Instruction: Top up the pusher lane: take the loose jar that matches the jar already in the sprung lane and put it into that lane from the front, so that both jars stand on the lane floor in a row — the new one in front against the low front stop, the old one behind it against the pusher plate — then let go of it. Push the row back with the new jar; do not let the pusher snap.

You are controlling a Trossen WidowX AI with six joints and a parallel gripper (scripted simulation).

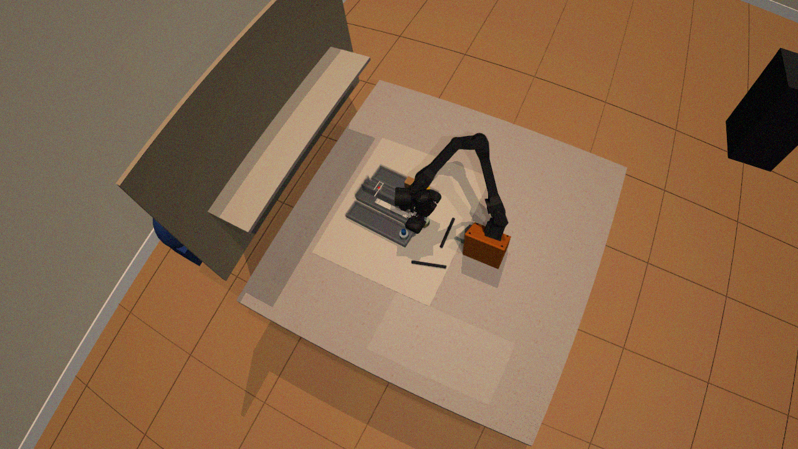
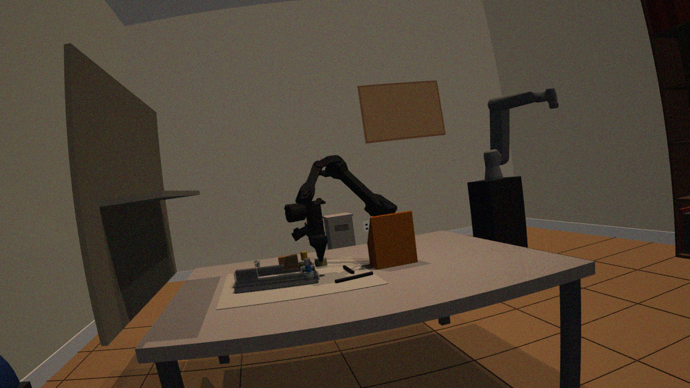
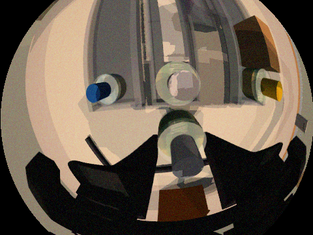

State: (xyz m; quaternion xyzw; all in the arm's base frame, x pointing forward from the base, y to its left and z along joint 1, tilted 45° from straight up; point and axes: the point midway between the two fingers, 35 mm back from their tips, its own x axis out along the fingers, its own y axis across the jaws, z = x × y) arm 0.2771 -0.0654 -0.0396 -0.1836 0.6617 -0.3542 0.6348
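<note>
Now: the cream mat 10 cm ahead of my gripper tip, 3 cm to the right of it and 6 cm below it. Round my gripper tip: shelf (55 cm ahead, 9 cm to the right, 31 cm above).
</note>
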